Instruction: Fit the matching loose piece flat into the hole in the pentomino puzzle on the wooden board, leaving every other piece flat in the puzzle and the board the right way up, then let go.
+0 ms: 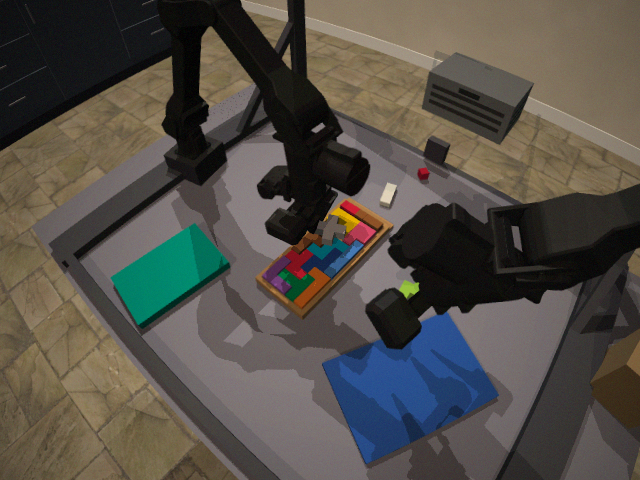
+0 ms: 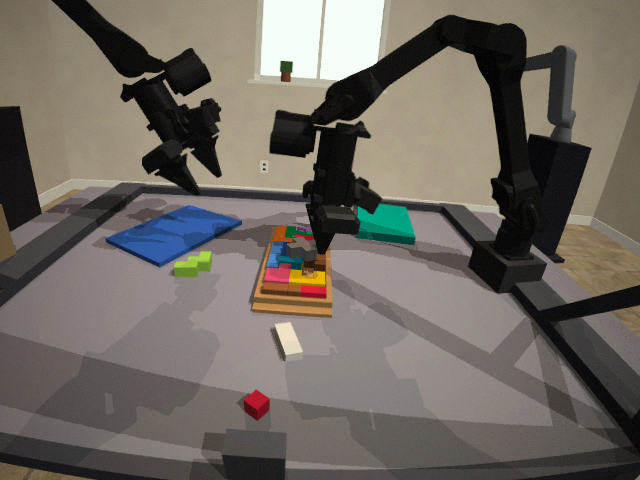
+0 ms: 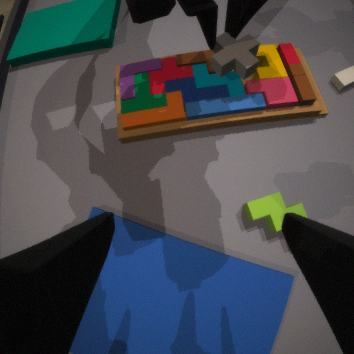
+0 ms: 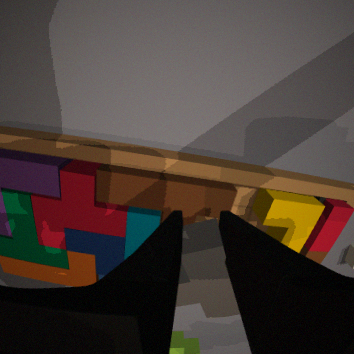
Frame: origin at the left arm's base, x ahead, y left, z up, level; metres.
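Seen in the pictures: left gripper, fingertip midpoint: (image 1: 393, 291) (image 2: 209, 185) (image 3: 199, 220); right gripper, fingertip midpoint: (image 1: 315, 228) (image 2: 320, 251) (image 3: 218, 45) (image 4: 200, 218); right arm's base, origin of the base link: (image 1: 192, 148) (image 2: 510, 252).
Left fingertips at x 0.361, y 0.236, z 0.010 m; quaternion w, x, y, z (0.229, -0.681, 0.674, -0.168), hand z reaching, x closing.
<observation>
Offsets run from my left fingertips to a thing's middle.
The wooden board @(0.027 m right, 0.177 m ahead, 0.116 m down) (image 1: 303, 311) (image 2: 292, 310) (image 3: 220, 123) (image 4: 170, 162) lies right way up with coloured pieces seated in it. My right gripper (image 2: 319, 249) (image 3: 218, 45) (image 4: 200, 218) is shut on a grey plus-shaped piece @(0.041 m right, 0.190 m ahead, 0.076 m down) (image 1: 331, 228) (image 2: 301, 249) (image 3: 235, 55) (image 4: 202, 257), gripping one arm. It holds the piece roughly level above the board, between the brown, teal and yellow pieces. The piece and fingers hide most of the hole; bare wood shows beside the yellow piece @(0.089 m right, 0.208 m ahead, 0.109 m down) (image 3: 272, 62) (image 4: 295, 215). My left gripper (image 2: 208, 184) (image 3: 199, 220) is open and empty, high above the table near the blue mat.
A lime piece @(0.088 m right, 0.006 m ahead, 0.115 m down) (image 1: 408, 288) (image 2: 193, 264) (image 3: 267, 204) lies between the board and the blue mat @(0.032 m left, 0.099 m back, 0.120 m down) (image 1: 413, 392) (image 2: 173, 232) (image 3: 200, 270). A green slab @(0.242 m left, 0.326 m ahead, 0.115 m down) (image 1: 165, 273) (image 2: 385, 222) (image 3: 65, 30), a white block @(0.223 m right, 0.211 m ahead, 0.118 m down) (image 1: 388, 195) (image 2: 288, 341) and a red cube @(0.333 m right, 0.206 m ahead, 0.115 m down) (image 1: 423, 173) (image 2: 256, 404) also lie around the board.
</observation>
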